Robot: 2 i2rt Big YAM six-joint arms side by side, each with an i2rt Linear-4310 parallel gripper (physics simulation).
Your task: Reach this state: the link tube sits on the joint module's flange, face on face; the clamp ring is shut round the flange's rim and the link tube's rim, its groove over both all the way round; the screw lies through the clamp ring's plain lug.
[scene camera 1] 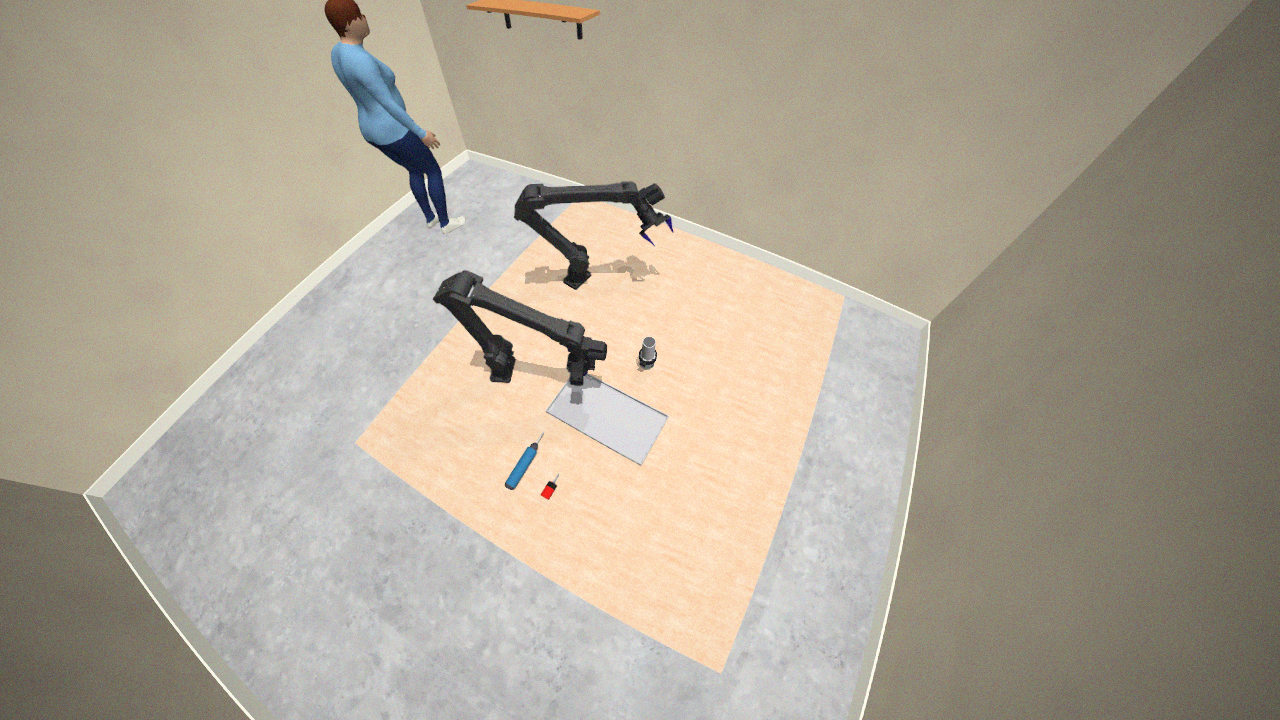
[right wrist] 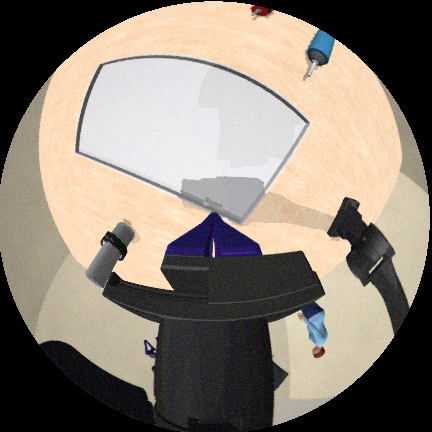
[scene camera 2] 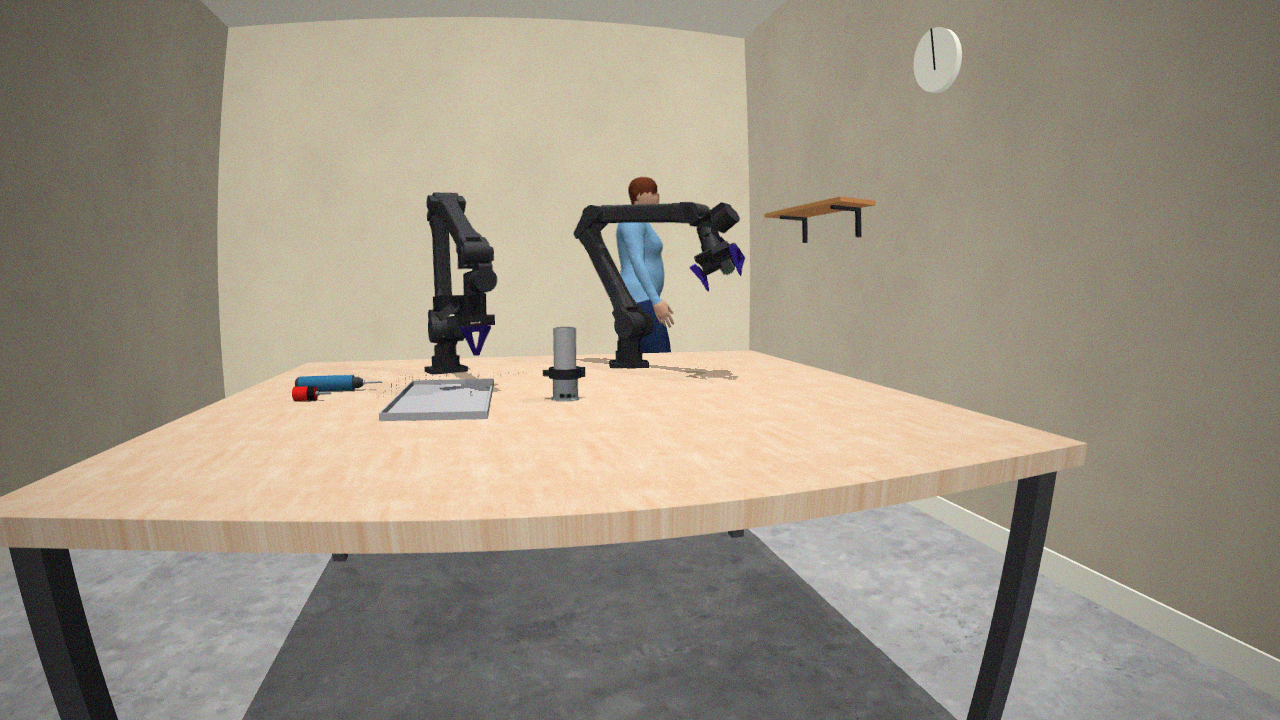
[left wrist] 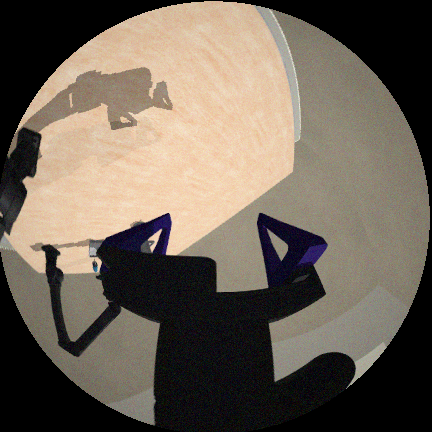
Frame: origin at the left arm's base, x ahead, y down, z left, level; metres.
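Seen in the pictures: left gripper, fingertip midpoint: (scene camera 1: 663, 239) (right wrist: 149, 338) (scene camera 2: 723, 282) (left wrist: 213, 217); right gripper, fingertip midpoint: (scene camera 1: 584, 374) (right wrist: 213, 217) (scene camera 2: 476, 355); left arm's base at its link origin: (scene camera 1: 577, 278) (scene camera 2: 628, 366); right arm's base at its link origin: (scene camera 1: 503, 369) (right wrist: 342, 216) (scene camera 2: 446, 371) (left wrist: 50, 249).
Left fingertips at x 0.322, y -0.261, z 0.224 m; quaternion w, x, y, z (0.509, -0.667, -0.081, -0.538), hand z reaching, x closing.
Observation:
Pixels of each thing's top centre, then the offset from my left fingertips to it.
- grey joint module at its top centre: (scene camera 2: 565, 370) (right wrist: 112, 248) dx +0.212, dy +0.198, dz -0.407 m
- grey link tube at its top centre: (scene camera 2: 564, 327) (right wrist: 93, 281) (scene camera 1: 649, 341) (left wrist: 146, 256) dx +0.212, dy +0.101, dz -0.407 m
- black clamp ring at its top centre: (scene camera 2: 563, 367) (right wrist: 110, 250) (scene camera 1: 647, 354) dx +0.211, dy +0.190, dz -0.410 m
- shallow grey tray at its top centre: (right wrist: 150, 113) (scene camera 2: 443, 393) (scene camera 1: 606, 413) dx +0.219, dy +0.245, dz -0.687 m
- blue screwdriver at its top centre: (scene camera 2: 337, 375) (scene camera 1: 524, 457) dx +0.097, dy +0.220, dz -1.007 m
The grey joint module (scene camera 2: 564, 390) (right wrist: 125, 231) stands upright on the table. The grey link tube (scene camera 1: 648, 344) (scene camera 2: 564, 345) (right wrist: 101, 268) stands on top of it, in line. The black clamp ring (scene camera 2: 564, 372) (right wrist: 114, 245) goes round the joint between them; its groove and whether it is fully shut are too small to tell. The screw cannot be made out in any view. My right gripper (scene camera 2: 476, 352) (right wrist: 213, 217) is shut, tips together, above the tray's near corner, with no thing visible between them. My left gripper (scene camera 1: 662, 237) (scene camera 2: 723, 281) (left wrist: 213, 217) is open and empty, high above the table, away from the parts.
The shallow grey tray (scene camera 1: 640, 462) (scene camera 2: 435, 416) (right wrist: 86, 107) lies beside the joint module. A blue screwdriver (scene camera 1: 521, 466) (scene camera 2: 326, 383) (right wrist: 321, 46) and a short red one (scene camera 1: 548, 490) (scene camera 2: 304, 394) lie past the tray. A person (scene camera 1: 375, 98) (scene camera 2: 640, 255) stands behind the arms.

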